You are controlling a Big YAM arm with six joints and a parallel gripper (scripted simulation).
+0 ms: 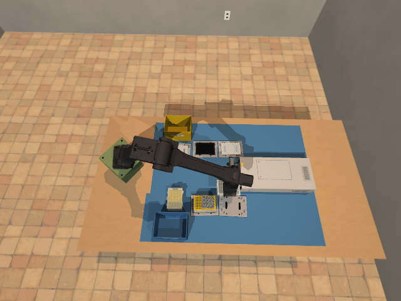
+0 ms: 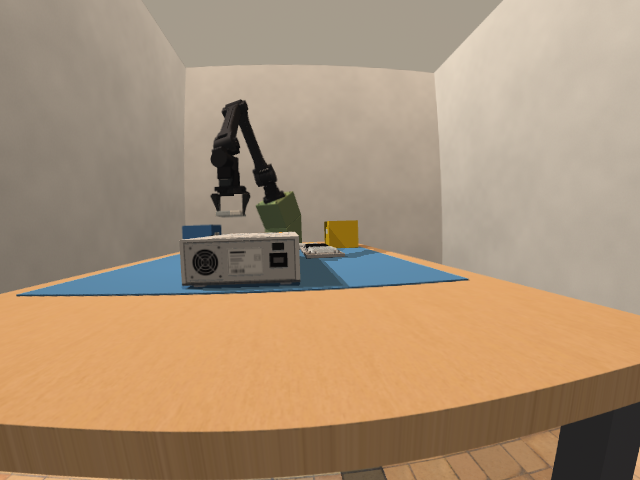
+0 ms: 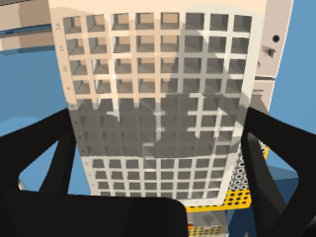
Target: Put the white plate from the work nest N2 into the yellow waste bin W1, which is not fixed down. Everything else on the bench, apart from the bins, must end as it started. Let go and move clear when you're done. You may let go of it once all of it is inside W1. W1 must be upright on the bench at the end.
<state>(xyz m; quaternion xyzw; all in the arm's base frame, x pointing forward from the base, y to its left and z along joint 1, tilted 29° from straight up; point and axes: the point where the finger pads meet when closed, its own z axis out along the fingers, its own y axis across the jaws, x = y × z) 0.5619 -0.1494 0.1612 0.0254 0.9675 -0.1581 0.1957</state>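
The yellow waste bin is 250 mm behind my hand, 470 mm to the left of it and 110 mm below it. The rest, counted from my hand: black plate: 90 mm behind, 320 mm to the left, 130 mm below; then white plate: right at my hand; then instrument box: 240 mm ahead, 90 mm to the left, 110 mm below.
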